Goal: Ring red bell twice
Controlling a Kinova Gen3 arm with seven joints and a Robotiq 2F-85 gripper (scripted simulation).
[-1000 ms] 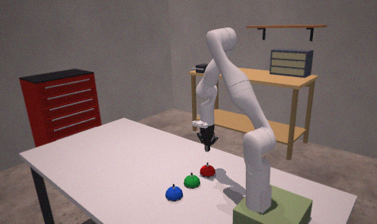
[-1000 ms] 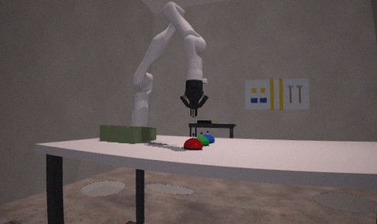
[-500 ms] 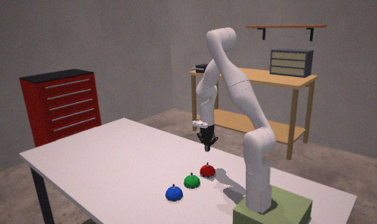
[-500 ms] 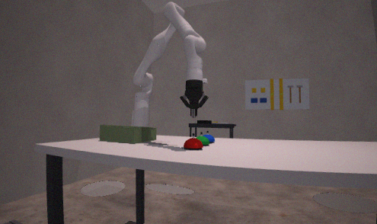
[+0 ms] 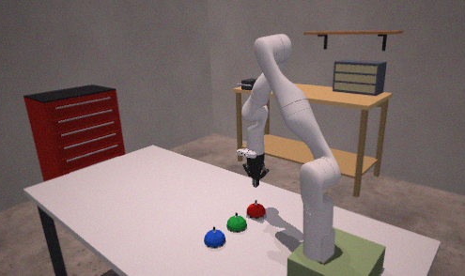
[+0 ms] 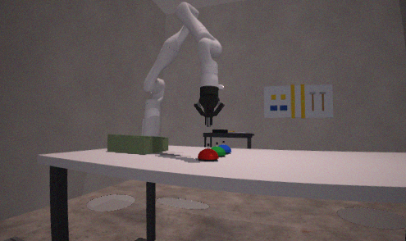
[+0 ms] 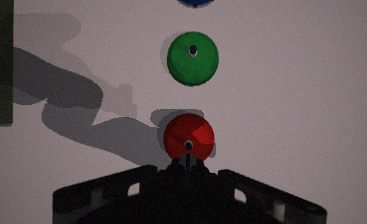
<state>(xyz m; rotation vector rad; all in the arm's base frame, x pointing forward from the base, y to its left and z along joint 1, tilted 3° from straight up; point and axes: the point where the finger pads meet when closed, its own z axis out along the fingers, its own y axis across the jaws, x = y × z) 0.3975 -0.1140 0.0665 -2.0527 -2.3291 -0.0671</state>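
Now: hand 11 cm above the red bell. Also, from my hand: green bell (2 cm behind, 13 cm to the left, 11 cm below); blue bell (3 cm behind, 26 cm to the left, 11 cm below).
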